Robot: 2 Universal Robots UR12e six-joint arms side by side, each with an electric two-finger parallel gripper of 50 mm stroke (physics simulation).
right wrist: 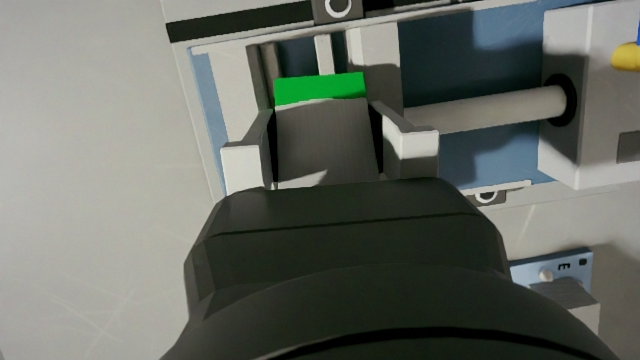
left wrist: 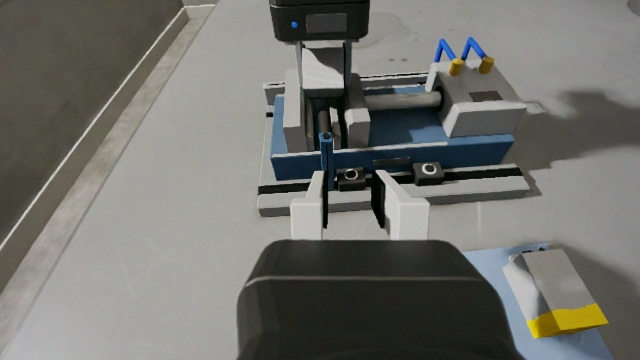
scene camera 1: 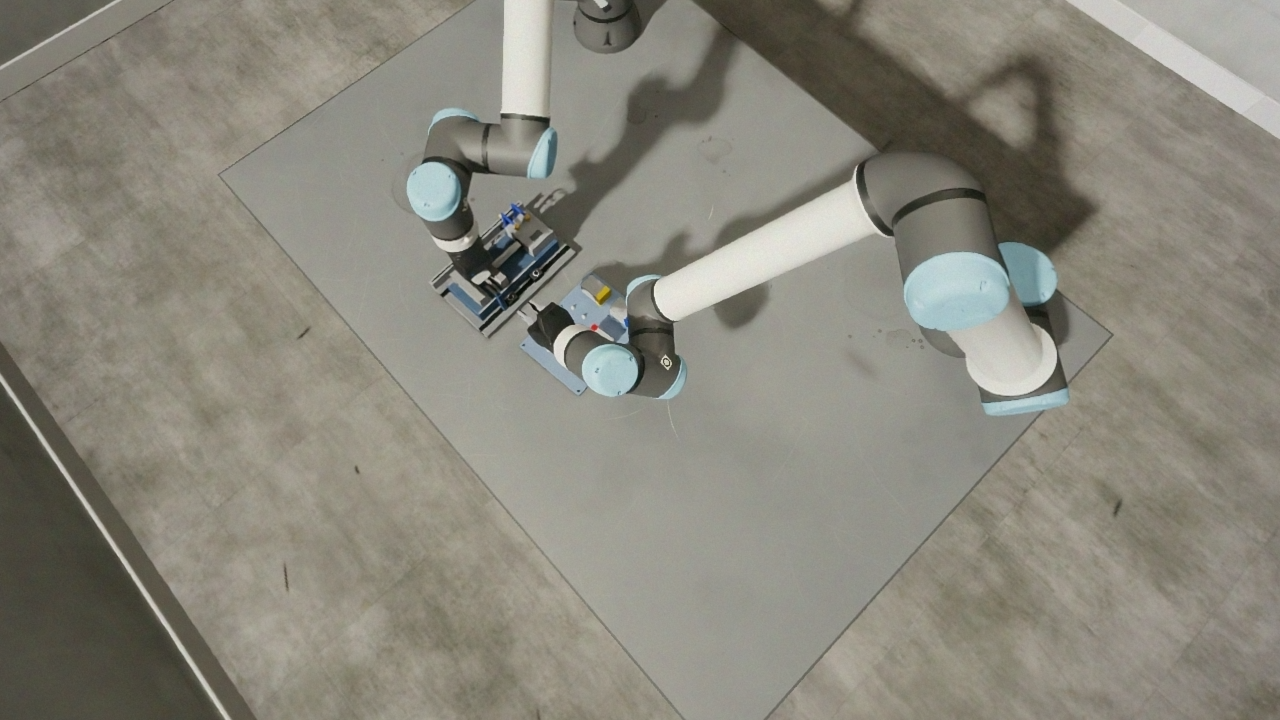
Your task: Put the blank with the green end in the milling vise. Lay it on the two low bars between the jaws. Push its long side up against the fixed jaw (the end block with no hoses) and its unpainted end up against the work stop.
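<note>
My right gripper (scene camera 1: 492, 284) (left wrist: 325, 80) (right wrist: 322, 129) is shut on the blank with the green end (left wrist: 322, 75) (right wrist: 325, 135). It holds the blank over the gap between the vise jaws; the height above the bars is hard to tell. The green end points away from my left gripper. The fixed jaw (left wrist: 295, 120) (right wrist: 232, 90) is on the left, the moving jaw (left wrist: 357, 117) (right wrist: 382, 60) on the right. The low bars (left wrist: 335, 127) (right wrist: 324, 52) partly show. The blue work stop (left wrist: 326, 155) stands at the near side, hidden in the right wrist view. My left gripper (scene camera 1: 528, 311) (left wrist: 349, 188) is open and empty, in front of the vise.
A blue plate (scene camera 1: 556, 365) (left wrist: 487, 270) (right wrist: 525, 272) lies near the vise, below and to the right. A yellow-ended blank (scene camera 1: 601, 293) (left wrist: 565, 285) rests on it. The vise's cylinder block (left wrist: 482, 100) (right wrist: 585, 95) carries blue hoses (left wrist: 472, 47). Clamps (left wrist: 428, 172) sit on the near rail.
</note>
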